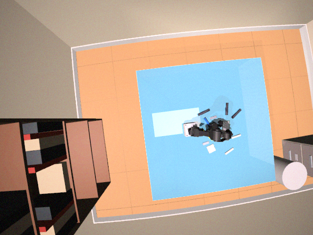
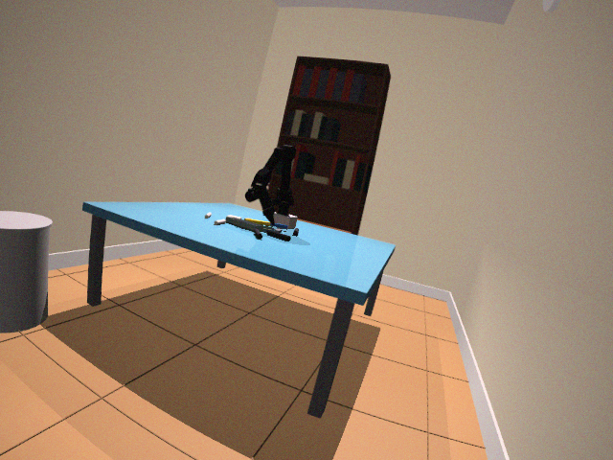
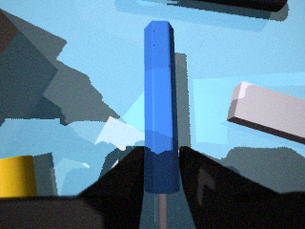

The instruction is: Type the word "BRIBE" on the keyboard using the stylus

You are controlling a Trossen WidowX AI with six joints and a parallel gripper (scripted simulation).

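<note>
Right now the stylus tip is 20 mm ahead of my gripper tip and 30 mm to the right of it. Also, from my gripper tip: blue stylus: right at my gripper tip; then yellow pencil: 30 mm behind, 100 mm to the right, 10 mm below; then white block: 10 mm behind, 240 mm to the right, 20 mm below.
</note>
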